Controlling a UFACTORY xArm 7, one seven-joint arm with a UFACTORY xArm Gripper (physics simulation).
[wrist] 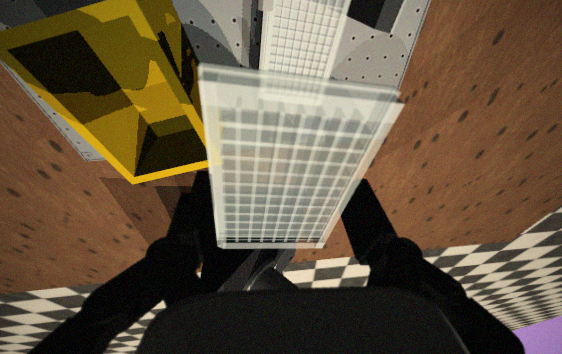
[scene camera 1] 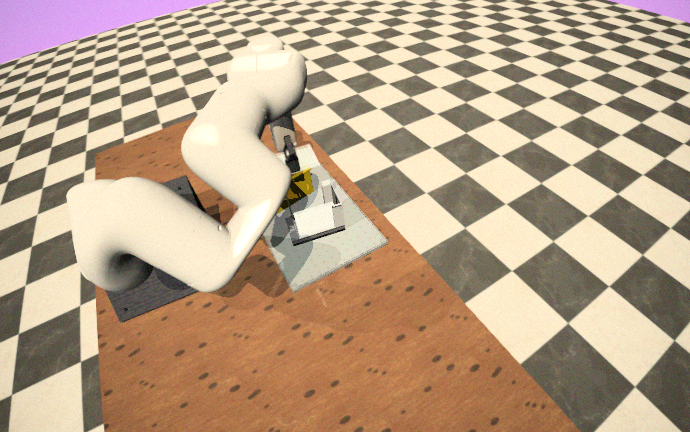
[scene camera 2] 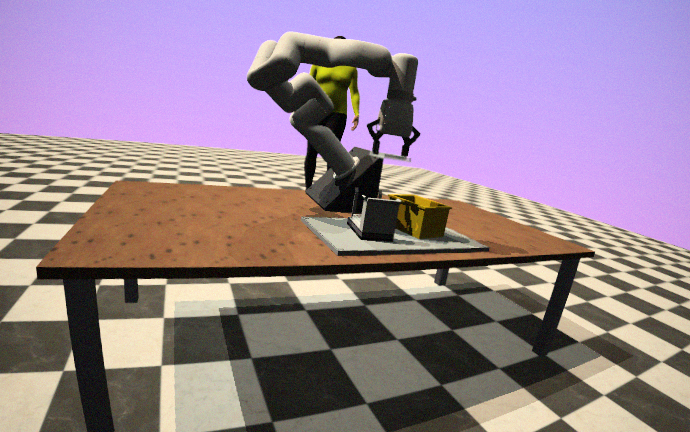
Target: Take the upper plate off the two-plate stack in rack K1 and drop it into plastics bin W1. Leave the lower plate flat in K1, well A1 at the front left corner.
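Places are measured from the arm's base along level axes (x down, y ahead, z right), in centimetres.
Pixels of known places: gripper, fingertip midpoint: point(wrist: 282, 191) point(scene camera 1: 290, 161) point(scene camera 2: 389, 156); arm's base, link origin: point(wrist: 255, 282) point(scene camera 2: 347, 169).
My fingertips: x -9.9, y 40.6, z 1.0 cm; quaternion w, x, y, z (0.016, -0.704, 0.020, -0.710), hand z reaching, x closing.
Observation:
Ahead of a thing's pixels: the offset from my fingertips to its top centre. Level surfaces: height alone.
My gripper point(scene camera 1: 291, 162) point(scene camera 2: 390, 154) point(wrist: 282, 191) is shut on the upper plate {dz +0.0, dx -0.9, dy +0.2 cm} point(scene camera 1: 307, 155) point(scene camera 2: 396, 157) point(wrist: 292, 150), a clear-white gridded plate held roughly level, high above the deck. The yellow bin W1 {dz -14.2, dx +12.9, dy -2.5 cm} point(scene camera 1: 302, 184) point(scene camera 2: 431, 221) point(wrist: 115, 120) stands beside rack K1 point(scene camera 1: 313, 221) point(scene camera 2: 379, 217). In the wrist view, the held plate overlaps the bin's right edge and part of the lower plate {dz +3.7, dx +19.0, dy +3.3 cm} point(wrist: 307, 37). The lower plate looks flat in the rack; its near end lies behind the held plate, so its corners cannot all be seen.
The rack and bin stand on a grey perforated deck board point(scene camera 1: 351, 251) point(scene camera 2: 336, 244) point(wrist: 382, 60) on the brown table {dx +24.2 cm} point(scene camera 1: 285, 356) point(scene camera 2: 193, 228) point(wrist: 450, 130). The arm's dark base point(scene camera 1: 152, 300) point(scene camera 2: 328, 195) stands beside the board. A person in a yellow top point(scene camera 2: 336, 86) stands behind the arm.

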